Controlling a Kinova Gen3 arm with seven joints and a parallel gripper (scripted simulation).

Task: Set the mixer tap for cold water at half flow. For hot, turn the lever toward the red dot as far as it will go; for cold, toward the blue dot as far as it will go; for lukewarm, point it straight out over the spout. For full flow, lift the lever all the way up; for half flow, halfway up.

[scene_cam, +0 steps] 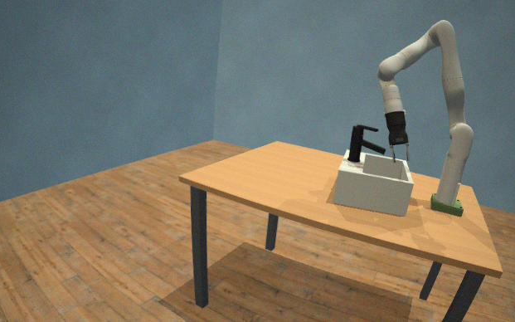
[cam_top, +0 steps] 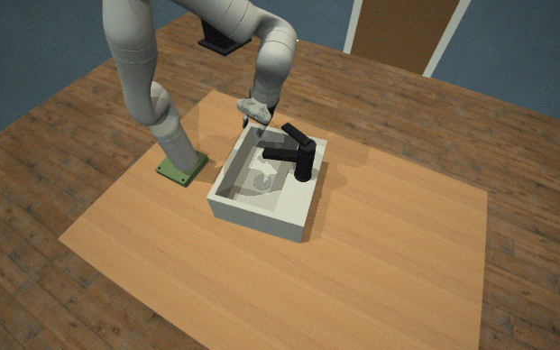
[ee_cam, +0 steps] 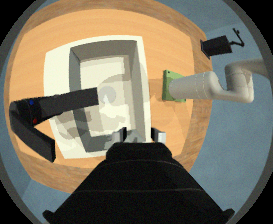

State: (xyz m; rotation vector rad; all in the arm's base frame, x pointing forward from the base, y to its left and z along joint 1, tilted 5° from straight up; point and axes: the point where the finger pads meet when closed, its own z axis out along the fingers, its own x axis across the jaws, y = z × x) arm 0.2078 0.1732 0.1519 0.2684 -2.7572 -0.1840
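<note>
The lever lies 16 cm ahead of my hand and 8 cm above it. The rest, counted from my hand: black mixer tap 18 cm ahead, 3 cm above, 1 cm to the right; white basin 16 cm below, 9 cm ahead, 5 cm to the right.
</note>
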